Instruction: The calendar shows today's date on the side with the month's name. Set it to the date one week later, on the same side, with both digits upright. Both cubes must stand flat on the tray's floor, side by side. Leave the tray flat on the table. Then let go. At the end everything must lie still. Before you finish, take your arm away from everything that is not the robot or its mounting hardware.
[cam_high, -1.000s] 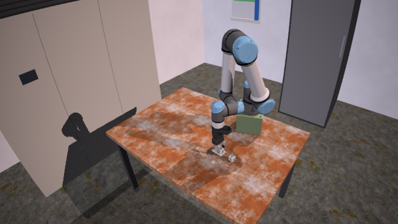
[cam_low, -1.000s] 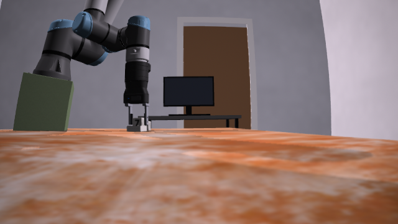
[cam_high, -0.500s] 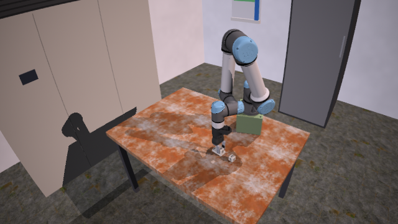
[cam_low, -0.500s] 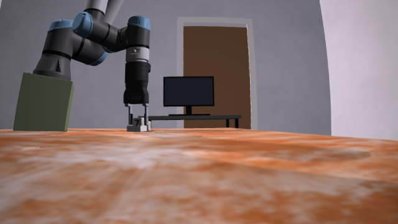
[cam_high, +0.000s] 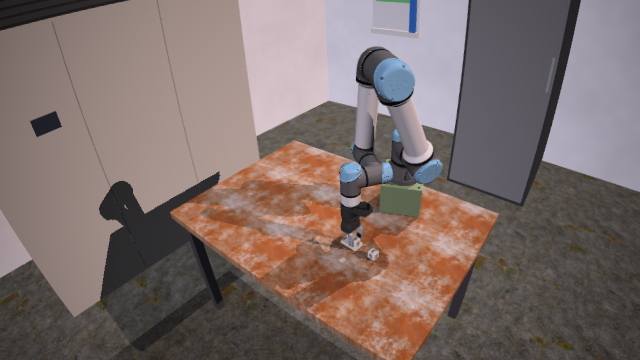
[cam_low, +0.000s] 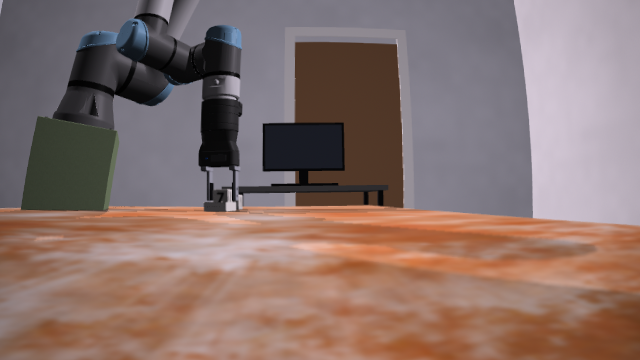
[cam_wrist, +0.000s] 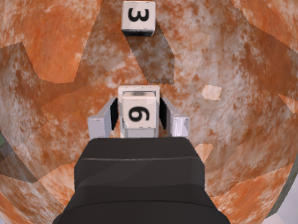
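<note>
Right now the white tray is 2 cm to the right of my hand and 3 cm below it.
</note>
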